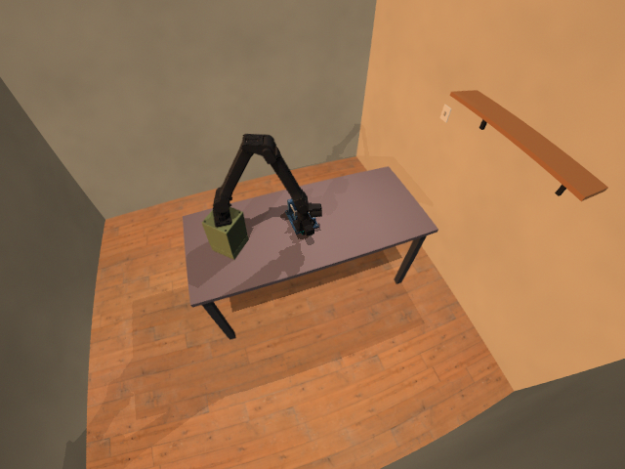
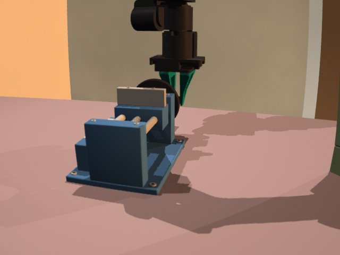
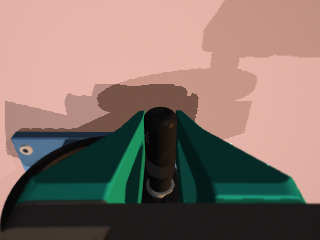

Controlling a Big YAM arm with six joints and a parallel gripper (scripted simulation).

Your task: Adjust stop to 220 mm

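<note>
The grey stop plate lies 130 mm to the left of my hand, 40 mm ahead of it and 20 mm above it. Also, from my hand: black crank handle: 10 mm to the left.
</note>
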